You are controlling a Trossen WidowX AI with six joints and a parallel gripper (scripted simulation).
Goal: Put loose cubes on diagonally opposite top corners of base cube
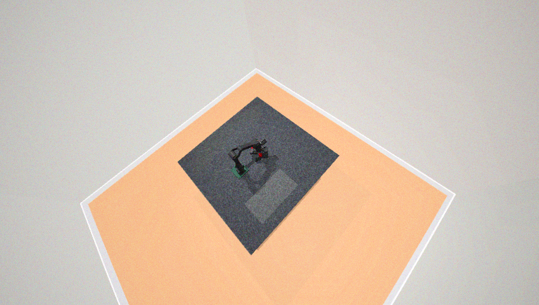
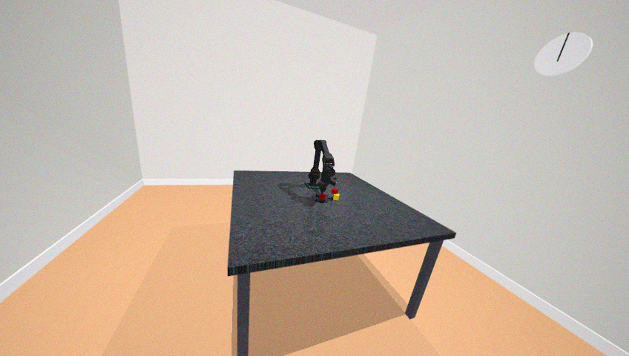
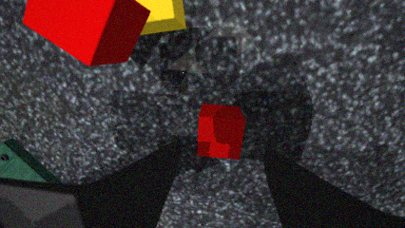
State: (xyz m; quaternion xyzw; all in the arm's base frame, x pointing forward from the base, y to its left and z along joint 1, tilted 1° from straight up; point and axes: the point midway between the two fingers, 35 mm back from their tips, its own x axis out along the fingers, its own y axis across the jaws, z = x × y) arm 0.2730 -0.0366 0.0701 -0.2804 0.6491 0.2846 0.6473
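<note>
Right now my gripper tip is 2 cm short of the yellow cube, 11 cm to the right of it and 3 cm above it.
</note>
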